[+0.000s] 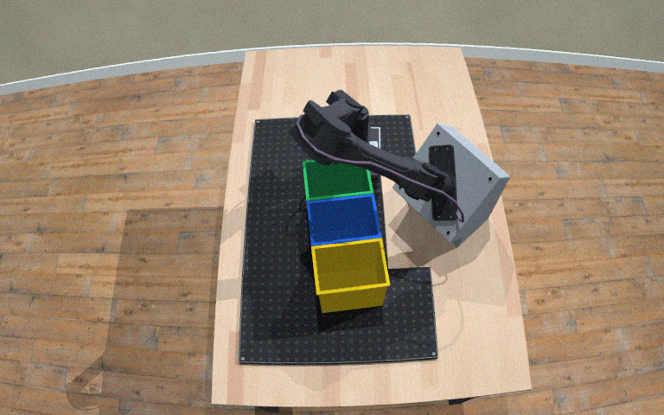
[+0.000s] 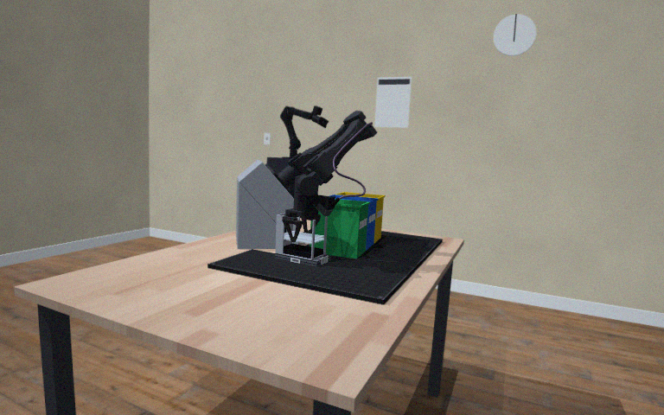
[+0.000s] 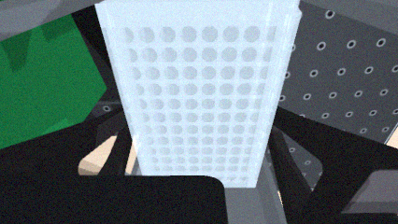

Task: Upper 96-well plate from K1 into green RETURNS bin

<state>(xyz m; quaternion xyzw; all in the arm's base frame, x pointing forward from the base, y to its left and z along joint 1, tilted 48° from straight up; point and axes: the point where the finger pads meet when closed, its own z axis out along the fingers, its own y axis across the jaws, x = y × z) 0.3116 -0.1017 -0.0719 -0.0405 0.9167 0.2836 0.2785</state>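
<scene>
The dark plate is 4 cm below my hand. The rest, counted from my hand: white 96-well plate: right at my hand; green bin: 17 cm to the left, 2 cm above, 1 cm ahead; blue bin: 29 cm to the left, 5 cm behind, 2 cm above.
</scene>
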